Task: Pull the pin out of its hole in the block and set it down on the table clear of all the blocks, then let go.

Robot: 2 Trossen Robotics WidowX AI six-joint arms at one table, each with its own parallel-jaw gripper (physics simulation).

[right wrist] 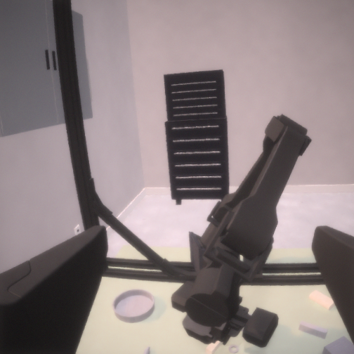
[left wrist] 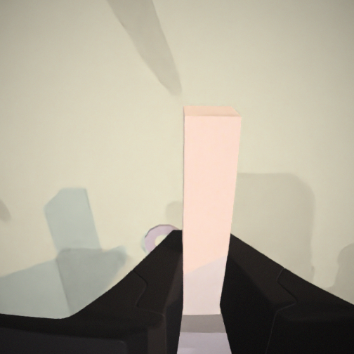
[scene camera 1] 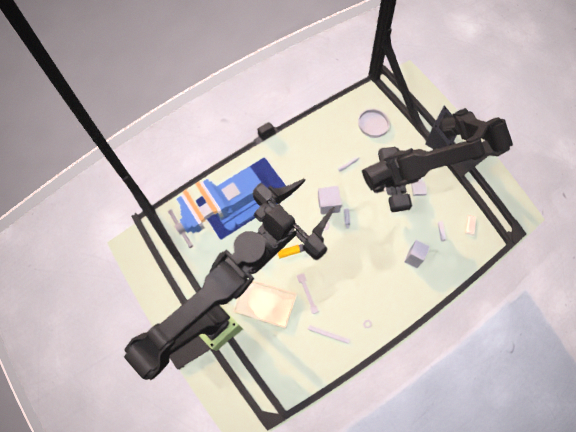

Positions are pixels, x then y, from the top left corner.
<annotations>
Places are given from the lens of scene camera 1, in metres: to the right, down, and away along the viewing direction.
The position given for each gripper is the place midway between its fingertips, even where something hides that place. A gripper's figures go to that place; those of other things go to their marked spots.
left gripper [scene camera 1: 391, 189]: 0.30, -0.08, 1.42
right gripper [scene camera 1: 319, 193]: 0.06, -0.05, 1.01
round dish [scene camera 1: 373, 123]: 0.28, -0.30, 1.54
</annotations>
